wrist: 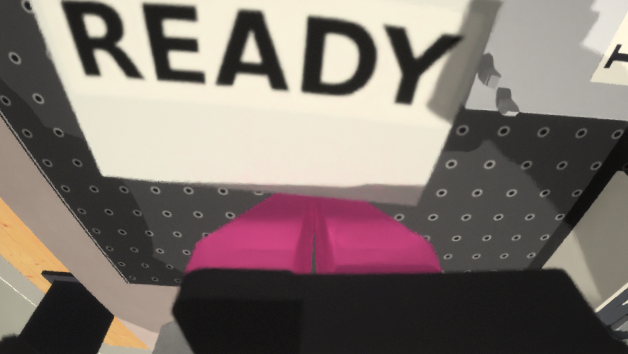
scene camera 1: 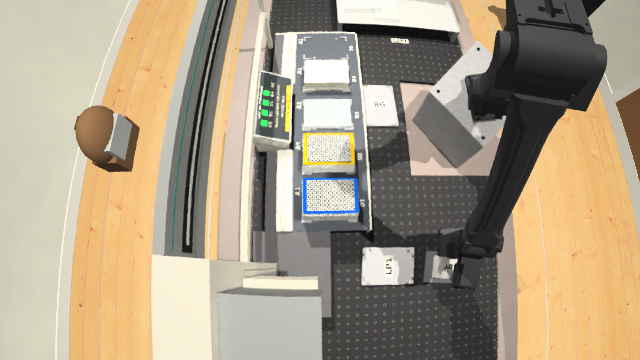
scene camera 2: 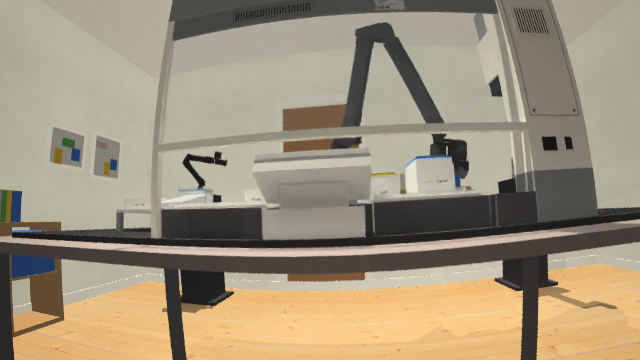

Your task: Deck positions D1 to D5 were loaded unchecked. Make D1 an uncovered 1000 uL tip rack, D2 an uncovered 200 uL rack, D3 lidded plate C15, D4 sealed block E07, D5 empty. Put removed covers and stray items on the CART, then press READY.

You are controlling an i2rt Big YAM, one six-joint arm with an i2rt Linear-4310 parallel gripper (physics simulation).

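Places are measured from the arm's base along level axes (x back, y left, z down), in metres.
Where they show: gripper, fingertip midpoint: (scene camera 1: 444,241).
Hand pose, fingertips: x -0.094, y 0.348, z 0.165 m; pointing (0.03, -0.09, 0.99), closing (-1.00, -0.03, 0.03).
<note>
Things, the pixels of their top centre, and the offset from my fingertips. "pt": a spot on its surface instead.
- white READY box, middle of its top: (wrist: 253,52) (scene camera 1: 455,266) dx +0.006, dy +0.070, dz -0.051 m
- uncovered blue-rimmed tip rack, middle of its top: (scene camera 1: 330,194) (scene camera 2: 426,159) dx -0.309, dy -0.109, dz -0.101 m
- uncovered yellow-rimmed rack, middle of its top: (scene camera 2: 375,176) (scene camera 1: 329,147) dx -0.310, dy -0.233, dz -0.068 m
- white lidded plate, middle of its top: (scene camera 1: 327,112) dx -0.312, dy -0.357, dz -0.020 m
- white block, middle of its top: (scene camera 2: 269,191) (scene camera 1: 326,70) dx -0.313, dy -0.482, dz -0.045 m
- white cart, surface spot: (scene camera 1: 425,24) pt dx +0.048, dy -0.747, dz -0.007 m
- LP1 plate, middle of its top: (scene camera 1: 389,266) dx -0.150, dy +0.056, dz +0.033 m
- RG pad, middle of its top: (scene camera 1: 379,103) dx -0.150, dy -0.422, dz +0.041 m
- status panel, surface spot: (scene camera 1: 274,111) pt dx -0.449, dy -0.335, dz -0.070 m
My gripper (scene camera 1: 466,280) (wrist: 314,201) is shut and empty, its pink fingertips at the lower edge of the white READY box (scene camera 1: 442,267) (wrist: 265,145); the wrist view shows no green button face, and contact is hard to tell. On the deck, D1 holds an uncovered blue-rimmed tip rack (scene camera 1: 330,196) (scene camera 2: 430,175), D2 an uncovered yellow-rimmed rack (scene camera 1: 328,149) (scene camera 2: 385,185), D3 a white lidded plate (scene camera 1: 327,113), and D4 a white block (scene camera 1: 326,73). The D5 position (scene camera 1: 325,47) is empty. The white cart (scene camera 1: 425,24) stands behind the deck, with flat pale pieces on it.
The LP1 plate (scene camera 1: 400,266) lies beside the READY box. The RG pad (scene camera 1: 380,116) lies beside the deck. A status panel (scene camera 1: 274,111) with several green squares stands on the deck's other side. The arm's grey base plate (scene camera 1: 445,122) is to the right.
</note>
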